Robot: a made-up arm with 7 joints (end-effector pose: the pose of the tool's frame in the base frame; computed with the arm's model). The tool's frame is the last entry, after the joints.
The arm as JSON. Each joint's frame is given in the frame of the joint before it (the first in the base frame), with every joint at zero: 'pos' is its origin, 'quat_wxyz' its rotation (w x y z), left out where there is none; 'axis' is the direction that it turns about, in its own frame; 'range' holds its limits. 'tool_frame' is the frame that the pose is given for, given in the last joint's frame.
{
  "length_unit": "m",
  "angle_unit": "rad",
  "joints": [
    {
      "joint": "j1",
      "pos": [
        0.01,
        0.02,
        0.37
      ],
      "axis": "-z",
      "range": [
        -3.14,
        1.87
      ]
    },
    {
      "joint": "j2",
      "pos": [
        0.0,
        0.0,
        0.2
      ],
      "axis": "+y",
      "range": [
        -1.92,
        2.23
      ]
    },
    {
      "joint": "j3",
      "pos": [
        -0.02,
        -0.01,
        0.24
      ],
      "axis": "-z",
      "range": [
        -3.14,
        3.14
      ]
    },
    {
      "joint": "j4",
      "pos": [
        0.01,
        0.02,
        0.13
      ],
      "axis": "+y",
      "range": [
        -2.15,
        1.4
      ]
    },
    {
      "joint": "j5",
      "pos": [
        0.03,
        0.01,
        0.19
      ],
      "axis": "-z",
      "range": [
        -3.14,
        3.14
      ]
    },
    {
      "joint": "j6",
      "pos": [
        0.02,
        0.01,
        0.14
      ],
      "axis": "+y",
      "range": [
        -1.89,
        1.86
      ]
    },
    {
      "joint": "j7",
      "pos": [
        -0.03,
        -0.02,
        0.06
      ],
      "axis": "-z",
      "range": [
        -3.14,
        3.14
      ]
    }
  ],
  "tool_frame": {
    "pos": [
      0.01,
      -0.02,
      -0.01
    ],
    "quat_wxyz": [
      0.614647,
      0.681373,
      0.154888,
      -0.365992
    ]
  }
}
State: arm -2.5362 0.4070 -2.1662 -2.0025 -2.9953 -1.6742 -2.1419
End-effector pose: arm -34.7 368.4 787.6 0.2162 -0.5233 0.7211 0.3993
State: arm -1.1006 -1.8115 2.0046 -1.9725 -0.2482 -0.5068 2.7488
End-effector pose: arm -331.2 -80.0 644.4 0.9379 0.0227 0.2777 -0.2065
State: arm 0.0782 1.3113 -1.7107 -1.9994 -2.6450 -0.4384 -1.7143
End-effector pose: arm 226.4 -350.8 628.7 0.3923 -0.4721 -0.3418 0.7116
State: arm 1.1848 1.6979 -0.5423 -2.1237 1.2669 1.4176 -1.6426
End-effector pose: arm -77.1 -299.8 809.4 0.0317 0.9711 -0.1563 0.1776
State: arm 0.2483 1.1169 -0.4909 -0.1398 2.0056 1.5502 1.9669
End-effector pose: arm 624.6 -197.0 946.2 0.3065 0.7354 0.1577 0.5835
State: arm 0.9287 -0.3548 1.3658 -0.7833 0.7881 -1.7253 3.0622
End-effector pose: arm 23.6 287.7 1115.9 0.1900 -0.0455 0.2726 -0.9421
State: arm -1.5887 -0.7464 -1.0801 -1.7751 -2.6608 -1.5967 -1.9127
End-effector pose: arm 293.6 -346.9 714.4 0.4899 0.4994 0.6760 0.2316
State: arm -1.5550 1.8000 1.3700 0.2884 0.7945 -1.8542 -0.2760
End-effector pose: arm 113.0 656.1 394.6 0.8452 -0.2965 -0.1805 0.4063
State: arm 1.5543 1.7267 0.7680 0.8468 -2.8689 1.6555 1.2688
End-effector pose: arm -121.3 -581.6 250.1 0.1105 0.6696 0.5954 -0.4300
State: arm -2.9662 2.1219 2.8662 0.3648 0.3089 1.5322 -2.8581
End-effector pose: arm -664.3 234.1 419.1 0.6015 -0.0229 0.6275 0.4938
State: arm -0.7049 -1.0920 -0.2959 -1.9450 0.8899 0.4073 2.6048
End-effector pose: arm -240.4 -302.9 346.6 0.4607 -0.5281 -0.5785 0.4173
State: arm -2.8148 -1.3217 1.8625 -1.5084 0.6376 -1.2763 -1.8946
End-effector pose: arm 256.7 -360.1 787.8 0.7652 0.6204 -0.1359 0.1052
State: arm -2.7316 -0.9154 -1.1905 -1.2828 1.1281 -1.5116 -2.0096
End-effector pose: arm 564.6 55.8 718.8 0.3634 -0.7201 -0.0278 -0.5905
